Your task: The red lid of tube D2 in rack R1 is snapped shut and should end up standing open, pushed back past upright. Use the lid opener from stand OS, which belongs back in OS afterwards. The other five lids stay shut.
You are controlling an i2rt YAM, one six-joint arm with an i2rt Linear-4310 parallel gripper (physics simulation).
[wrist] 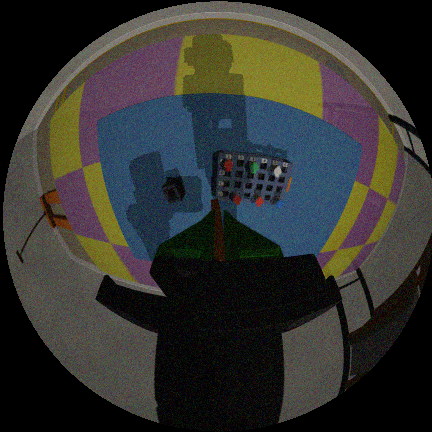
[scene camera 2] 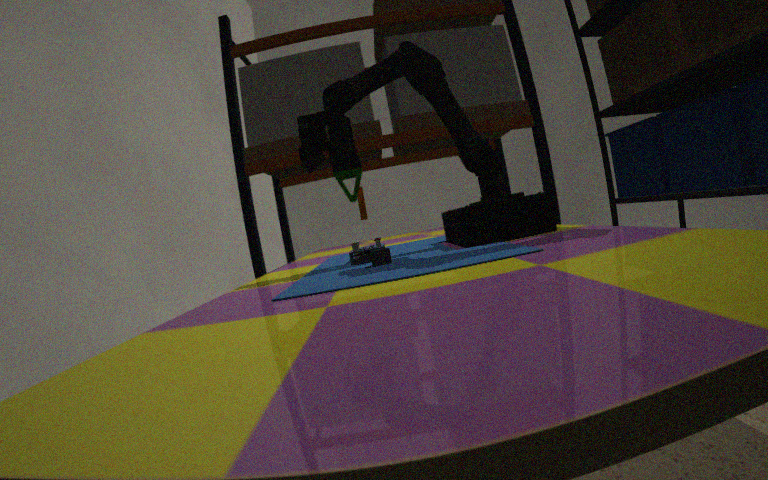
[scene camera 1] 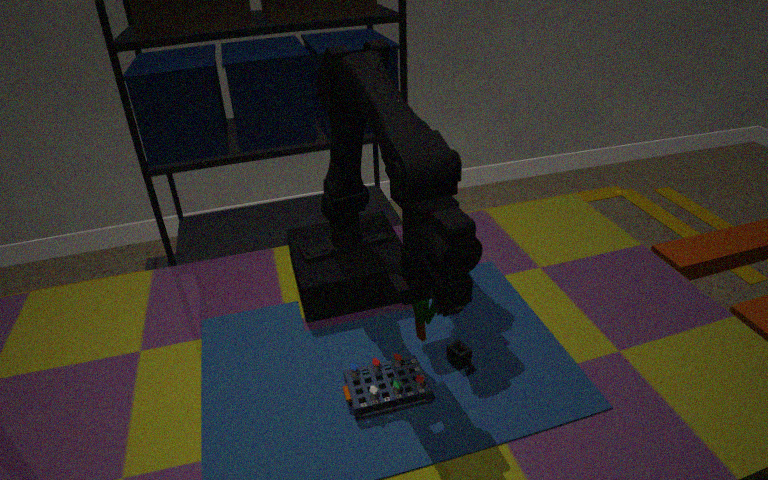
Labels:
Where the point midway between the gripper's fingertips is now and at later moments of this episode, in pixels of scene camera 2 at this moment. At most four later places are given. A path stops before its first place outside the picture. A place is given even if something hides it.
My gripper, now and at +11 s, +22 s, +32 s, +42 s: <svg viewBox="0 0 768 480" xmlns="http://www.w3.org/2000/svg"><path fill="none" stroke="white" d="M353 201L370 221L381 225L377 227L372 227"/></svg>

